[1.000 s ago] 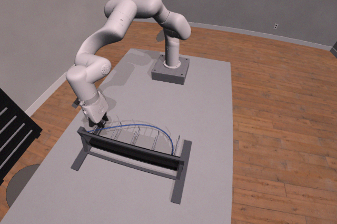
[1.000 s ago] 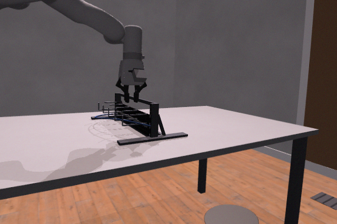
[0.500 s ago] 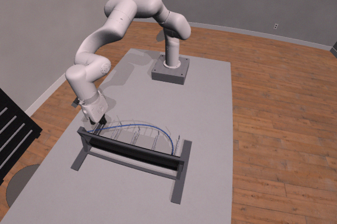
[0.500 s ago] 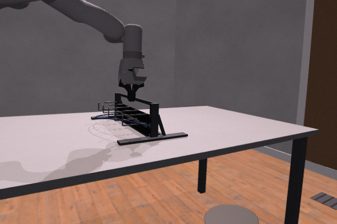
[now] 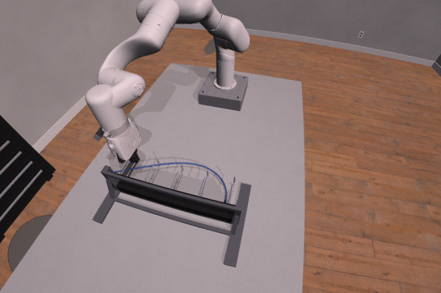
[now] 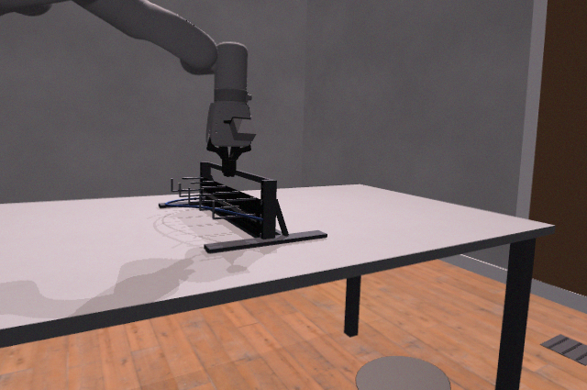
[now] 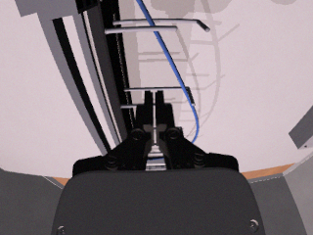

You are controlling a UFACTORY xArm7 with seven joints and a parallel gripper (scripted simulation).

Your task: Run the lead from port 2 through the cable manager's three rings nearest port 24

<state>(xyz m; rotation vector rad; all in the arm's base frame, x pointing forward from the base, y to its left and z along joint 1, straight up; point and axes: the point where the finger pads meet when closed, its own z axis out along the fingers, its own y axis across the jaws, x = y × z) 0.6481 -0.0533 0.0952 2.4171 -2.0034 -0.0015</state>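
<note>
The rack lies 3 cm ahead of my hand, 16 cm to the left of it and 10 cm below it.
</note>
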